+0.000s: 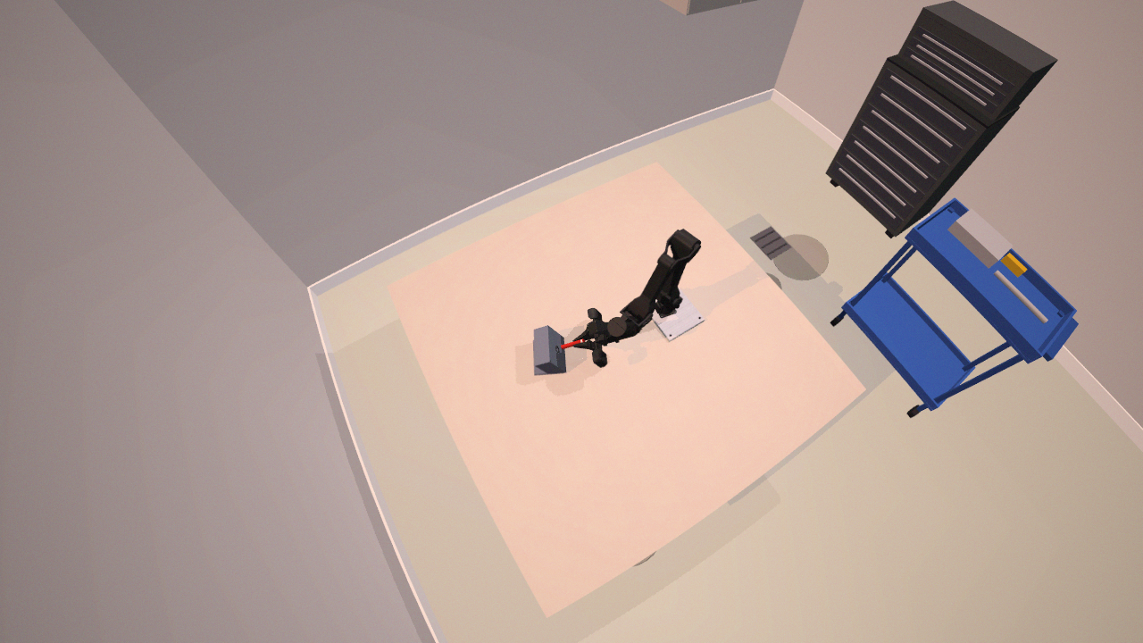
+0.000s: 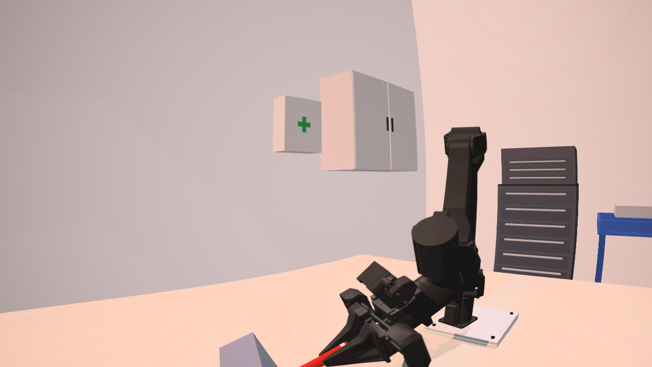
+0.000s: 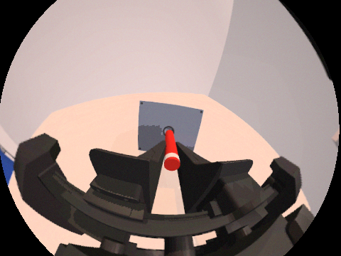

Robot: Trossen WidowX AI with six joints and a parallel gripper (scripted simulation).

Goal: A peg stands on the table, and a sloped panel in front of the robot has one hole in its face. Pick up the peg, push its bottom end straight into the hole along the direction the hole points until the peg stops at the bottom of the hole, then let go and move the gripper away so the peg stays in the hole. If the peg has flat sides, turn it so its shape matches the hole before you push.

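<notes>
My gripper tip is 70 mm short of the grey sloped panel, 20 mm to the left of it and 40 mm above it. The rest, counted from my gripper tip: red peg (10 mm behind, 10 mm above).
</notes>
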